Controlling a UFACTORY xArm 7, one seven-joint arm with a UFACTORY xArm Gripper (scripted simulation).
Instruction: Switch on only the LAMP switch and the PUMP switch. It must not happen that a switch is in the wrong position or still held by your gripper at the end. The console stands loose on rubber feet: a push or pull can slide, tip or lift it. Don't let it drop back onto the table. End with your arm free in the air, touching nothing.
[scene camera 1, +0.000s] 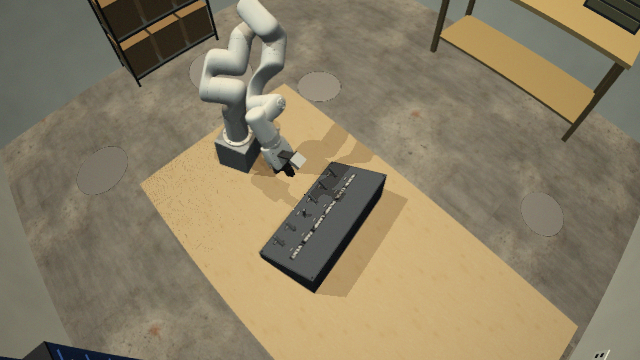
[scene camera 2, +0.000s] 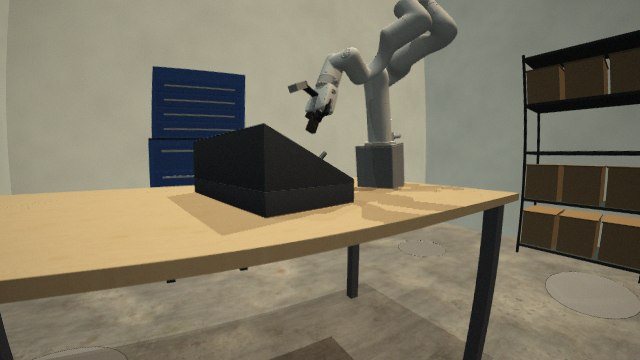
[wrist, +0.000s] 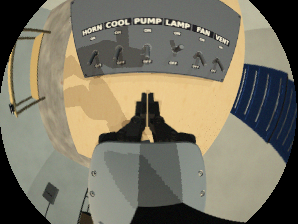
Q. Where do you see my gripper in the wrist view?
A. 147, 99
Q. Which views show my gripper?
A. Scene camera 1, scene camera 2 and the wrist view: all of them.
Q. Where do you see my gripper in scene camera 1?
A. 291, 175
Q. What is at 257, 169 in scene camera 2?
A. A console.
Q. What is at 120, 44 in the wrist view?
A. A console.
